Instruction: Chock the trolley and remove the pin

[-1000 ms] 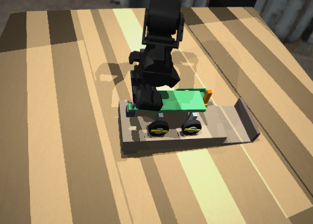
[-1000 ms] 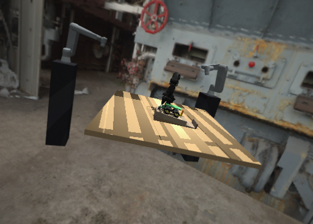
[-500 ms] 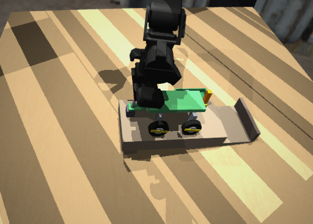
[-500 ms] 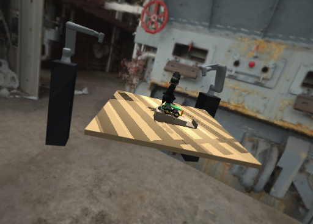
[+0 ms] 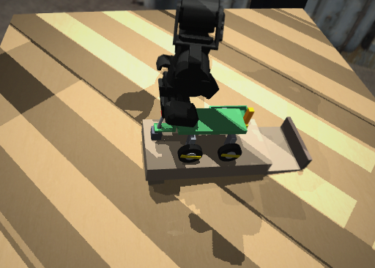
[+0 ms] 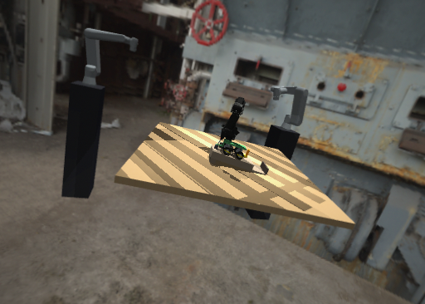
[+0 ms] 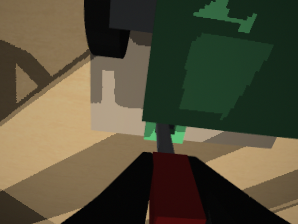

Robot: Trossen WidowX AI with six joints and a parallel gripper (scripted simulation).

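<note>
The green tray lies 6 cm behind my gripper tip, 23 cm to the left of it and 17 cm below it. The rest, counted from my gripper tip: ramp: 4 cm ahead, 10 cm to the left, 11 cm below; green-decked trolley: 4 cm ahead, 9 cm to the left, 4 cm below; red-headed stop pin: right at my gripper tip.
</note>
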